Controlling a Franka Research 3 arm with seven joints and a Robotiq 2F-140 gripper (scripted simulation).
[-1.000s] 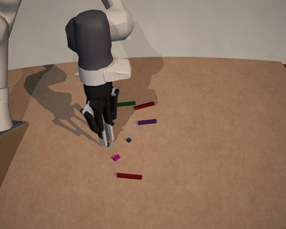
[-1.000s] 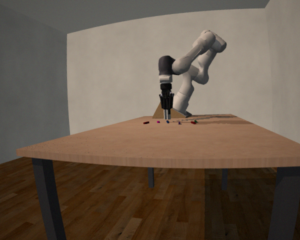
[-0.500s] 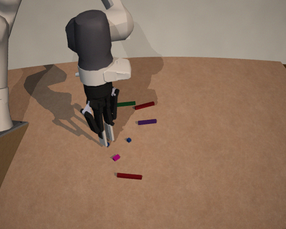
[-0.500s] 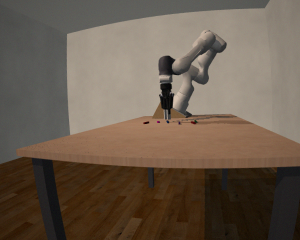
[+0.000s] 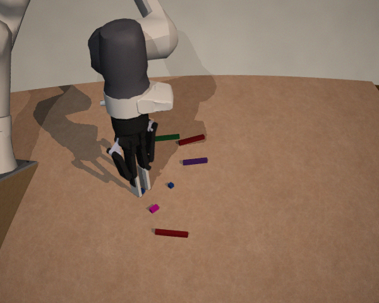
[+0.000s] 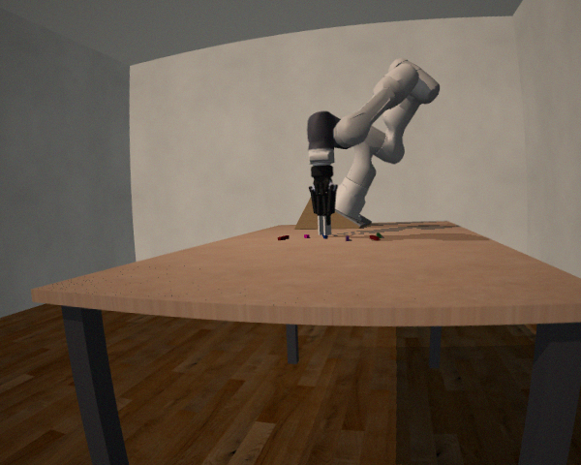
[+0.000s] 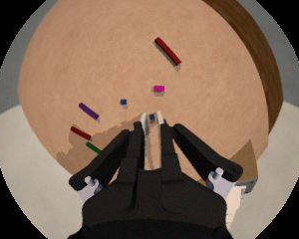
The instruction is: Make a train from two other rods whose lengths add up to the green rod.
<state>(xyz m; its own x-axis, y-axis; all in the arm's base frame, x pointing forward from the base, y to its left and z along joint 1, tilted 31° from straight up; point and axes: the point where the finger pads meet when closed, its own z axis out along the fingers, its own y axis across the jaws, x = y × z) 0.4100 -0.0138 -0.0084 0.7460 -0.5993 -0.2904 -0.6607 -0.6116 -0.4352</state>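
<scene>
The magenta rod lies 30 mm ahead of my hand, 60 mm to the right of it and 30 mm below it. From my hand the other things lie so: purple rod: 130 mm ahead, 90 mm to the left, 30 mm below; green rod: 50 mm ahead, 180 mm to the left, 30 mm below.
</scene>
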